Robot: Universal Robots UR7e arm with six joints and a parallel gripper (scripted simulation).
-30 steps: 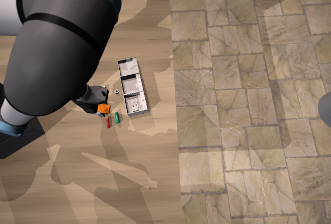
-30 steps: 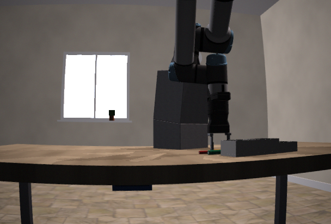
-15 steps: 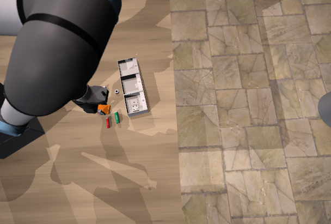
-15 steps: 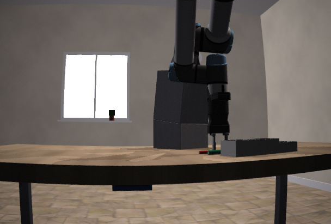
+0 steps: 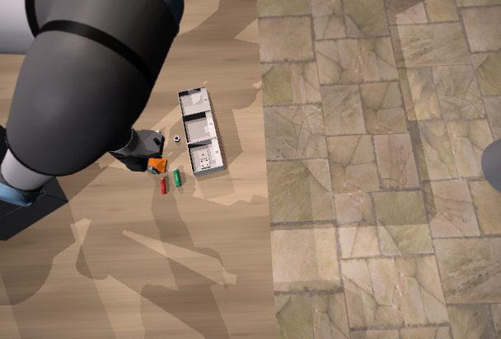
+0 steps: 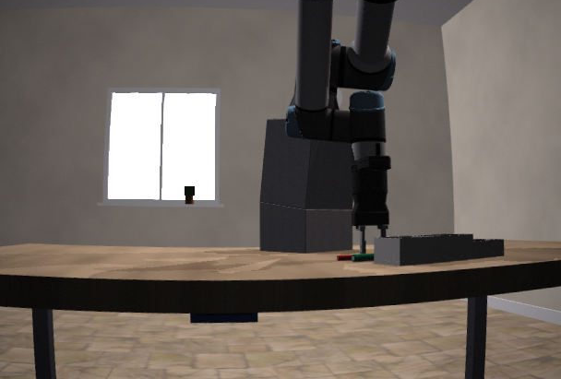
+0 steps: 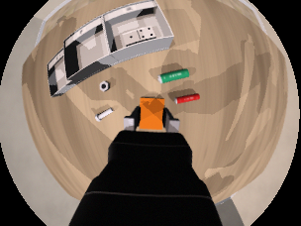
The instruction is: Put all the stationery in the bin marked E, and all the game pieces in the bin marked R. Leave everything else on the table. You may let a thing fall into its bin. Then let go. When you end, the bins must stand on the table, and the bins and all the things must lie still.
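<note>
Now: the red marker 2 cm ahead of my hand, 6 cm to the right of it and 1 cm below it. Also, from my hand: bolt: 1 cm ahead, 9 cm to the left, 1 cm below; green marker: 6 cm ahead, 4 cm to the right, 1 cm below; orange eraser: 1 cm below.
</note>
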